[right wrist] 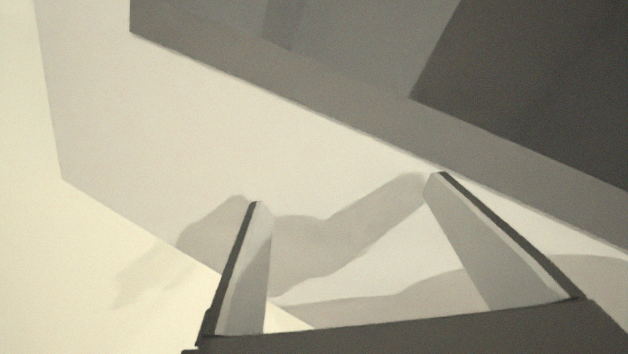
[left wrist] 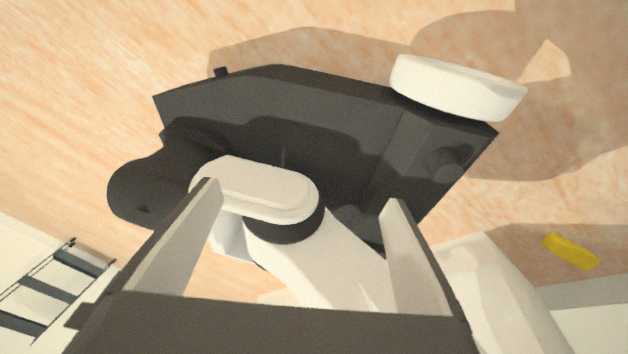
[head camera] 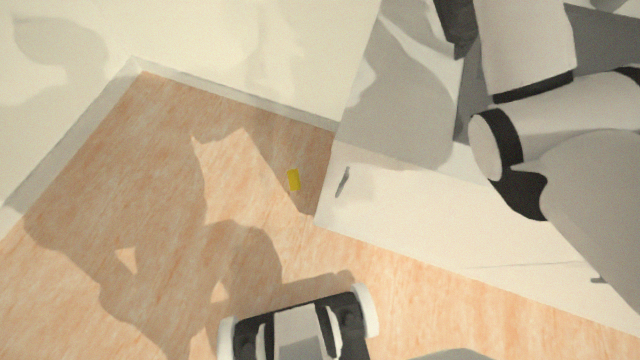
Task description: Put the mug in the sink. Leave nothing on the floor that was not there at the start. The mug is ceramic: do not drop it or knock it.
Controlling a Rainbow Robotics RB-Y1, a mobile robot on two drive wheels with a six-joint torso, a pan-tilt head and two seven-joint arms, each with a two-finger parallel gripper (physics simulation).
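Frame: origin at the robot's base, x ahead, y left, z up, level; millimetres.
Seen in the pictures: left gripper, fingertip midpoint: [left wrist: 304, 198]; right gripper, fingertip midpoint: [right wrist: 344, 197] [head camera: 451, 31].
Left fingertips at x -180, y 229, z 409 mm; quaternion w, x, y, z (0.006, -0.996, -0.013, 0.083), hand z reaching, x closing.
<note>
A point is followed by its place in that frame.
The mug does not show in these views. A grey recess with a darker part, which looks like the sink [right wrist: 530, 90], lies at the upper right of the right wrist view, beyond a pale counter top [right wrist: 240, 125] @[z 911, x 607, y -445 mm]. My right gripper [right wrist: 344, 197] @[z 925, x 536, y -391 mm] is open and empty above the counter top, near the recess edge. My left gripper [left wrist: 304, 198] @[z 409, x -180, y 229 mm] is open and empty above the robot's own base. A yellow block [head camera: 294, 180] @[z 84, x 620, y -94 mm] [left wrist: 571, 251] @[z 75, x 612, y -79 mm] lies on the wooden floor, by the cabinet's corner in the head view.
A white cabinet [head camera: 425, 215] @[z 668, x 241, y -354 mm] with grey handles stands at the right of the head view, under my right arm. Pale walls with a grey skirting [head camera: 240, 97] @[z 44, x 1194, y 106 mm] border the floor. The robot's wheeled base [head camera: 300, 325] [left wrist: 300, 100] @[z 170, x -243, y 202 mm] stands on the floor near the cabinet.
</note>
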